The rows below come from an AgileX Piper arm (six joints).
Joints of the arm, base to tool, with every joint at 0 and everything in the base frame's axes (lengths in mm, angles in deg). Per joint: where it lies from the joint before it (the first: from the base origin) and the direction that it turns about. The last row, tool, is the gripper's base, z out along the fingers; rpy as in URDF.
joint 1: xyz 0 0 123 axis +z
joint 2: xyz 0 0 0 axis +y
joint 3: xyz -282.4 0 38.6 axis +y
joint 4: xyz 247.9 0 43.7 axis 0.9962 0 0.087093
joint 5: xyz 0 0 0 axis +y
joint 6: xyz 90.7 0 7.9 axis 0.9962 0 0.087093
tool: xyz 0 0 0 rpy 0 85 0
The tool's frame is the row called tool.
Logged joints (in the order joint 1, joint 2, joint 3, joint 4, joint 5, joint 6), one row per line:
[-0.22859 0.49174 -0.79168 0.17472 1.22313 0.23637]
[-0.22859 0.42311 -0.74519 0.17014 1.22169 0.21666]
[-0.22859 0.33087 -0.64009 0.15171 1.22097 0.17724]
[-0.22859 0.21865 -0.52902 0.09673 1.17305 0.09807]
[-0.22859 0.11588 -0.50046 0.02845 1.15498 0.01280]
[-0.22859 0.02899 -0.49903 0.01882 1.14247 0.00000]
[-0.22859 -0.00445 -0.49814 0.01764 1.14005 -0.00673]
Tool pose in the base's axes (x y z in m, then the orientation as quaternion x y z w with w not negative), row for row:
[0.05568 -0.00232 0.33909 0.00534 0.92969 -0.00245 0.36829]
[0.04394 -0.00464 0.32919 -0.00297 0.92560 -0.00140 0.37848]
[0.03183 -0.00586 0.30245 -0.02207 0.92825 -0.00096 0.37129]
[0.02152 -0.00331 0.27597 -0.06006 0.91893 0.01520 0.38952]
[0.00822 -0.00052 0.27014 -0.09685 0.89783 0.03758 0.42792]
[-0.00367 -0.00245 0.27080 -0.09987 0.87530 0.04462 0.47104]
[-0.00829 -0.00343 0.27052 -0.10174 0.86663 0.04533 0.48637]
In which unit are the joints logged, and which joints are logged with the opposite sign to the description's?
The joints are logged in radians. Opposite sign: joint 1, joint 4.
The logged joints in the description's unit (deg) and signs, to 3 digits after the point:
[13.097 28.175 -45.360 -10.011 70.080 13.543]
[13.097 24.242 -42.696 -9.748 69.998 12.414]
[13.097 18.957 -36.674 -8.692 69.956 10.155]
[13.097 12.528 -30.311 -5.542 67.211 5.619]
[13.097 6.639 -28.674 -1.630 66.175 0.733]
[13.097 1.661 -28.592 -1.078 65.459 0.000]
[13.097 -0.255 -28.541 -1.011 65.320 -0.386]

